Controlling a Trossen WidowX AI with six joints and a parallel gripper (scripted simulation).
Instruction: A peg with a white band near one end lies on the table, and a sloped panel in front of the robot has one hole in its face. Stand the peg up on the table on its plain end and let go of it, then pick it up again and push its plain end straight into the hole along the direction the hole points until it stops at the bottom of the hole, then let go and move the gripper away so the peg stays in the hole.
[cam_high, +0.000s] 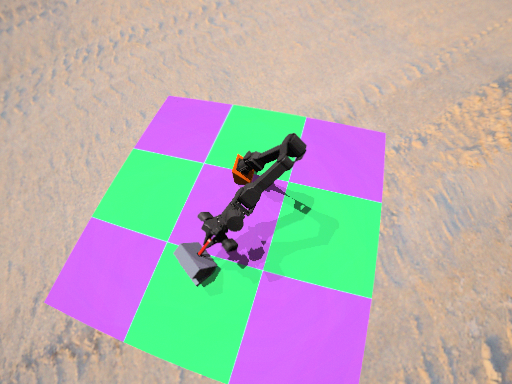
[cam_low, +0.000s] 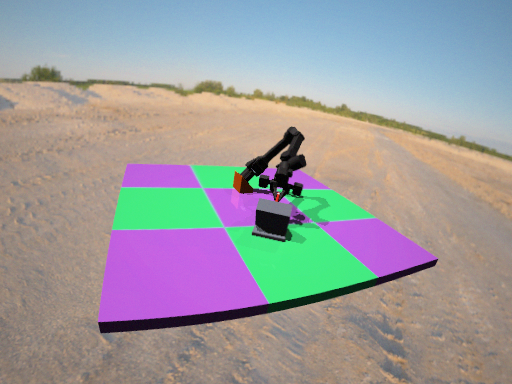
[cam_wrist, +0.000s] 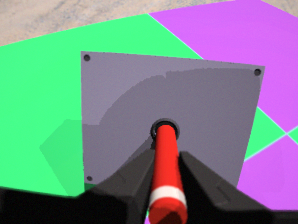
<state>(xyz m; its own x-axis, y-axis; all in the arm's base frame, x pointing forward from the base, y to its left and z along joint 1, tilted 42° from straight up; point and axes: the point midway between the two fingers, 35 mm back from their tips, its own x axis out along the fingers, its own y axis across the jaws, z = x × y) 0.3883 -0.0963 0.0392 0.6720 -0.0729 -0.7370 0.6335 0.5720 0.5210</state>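
Now: the grey sloped panel 40 mm to the right of my gripper tip, 40 mm below it and 40 mm ahead of it. From my gripper tip the other things lie so: peg (10 mm to the left, 10 mm behind, 10 mm above).
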